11 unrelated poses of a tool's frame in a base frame.
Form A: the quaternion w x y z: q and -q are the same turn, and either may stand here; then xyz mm.
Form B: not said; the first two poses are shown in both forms.
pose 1, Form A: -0.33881 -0.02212 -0.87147 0.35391 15.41 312.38 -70.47
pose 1, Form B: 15.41 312.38 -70.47 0.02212 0.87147 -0.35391 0.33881
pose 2, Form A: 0.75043 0.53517 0.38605 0.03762 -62.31 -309.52 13.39
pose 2, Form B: -62.31 -309.52 13.39 0.53517 0.38605 0.03762 0.75043
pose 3, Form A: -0.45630 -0.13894 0.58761 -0.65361 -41.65 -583.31 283.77
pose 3, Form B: -41.65 -583.31 283.77 0.13894 -0.58761 0.65361 0.45630
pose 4, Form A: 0.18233 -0.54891 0.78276 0.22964 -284.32 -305.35 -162.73
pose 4, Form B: -284.32 -305.35 -162.73 -0.54891 0.78276 0.22964 0.18233
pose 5, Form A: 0.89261 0.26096 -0.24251 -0.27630 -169.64 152.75 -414.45
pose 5, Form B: -169.64 152.75 -414.45 0.26096 -0.24251 -0.27630 0.89261
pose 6, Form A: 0.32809 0.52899 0.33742 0.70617 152.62 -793.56 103.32
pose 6, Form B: 152.62 -793.56 103.32 0.52899 0.33742 0.70617 0.32809
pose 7, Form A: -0.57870 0.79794 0.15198 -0.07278 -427.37 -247.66 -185.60
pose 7, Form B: -427.37 -247.66 -185.60 -0.79794 -0.15198 0.07278 0.57870
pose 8, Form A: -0.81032 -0.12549 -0.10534 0.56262 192.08 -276.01 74.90
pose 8, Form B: 192.08 -276.01 74.90 0.12549 0.10534 -0.56262 0.81032
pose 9, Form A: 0.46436 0.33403 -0.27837 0.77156 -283.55 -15.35 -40.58
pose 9, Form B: -283.55 -15.35 -40.58 0.33403 -0.27837 0.77156 0.46436
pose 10, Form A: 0.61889 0.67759 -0.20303 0.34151 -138.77 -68.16 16.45
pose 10, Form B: -138.77 -68.16 16.45 0.67759 -0.20303 0.34151 0.61889
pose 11, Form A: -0.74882 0.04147 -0.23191 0.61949 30.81 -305.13 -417.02
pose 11, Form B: 30.81 -305.13 -417.02 -0.04147 0.23191 -0.61949 0.74882
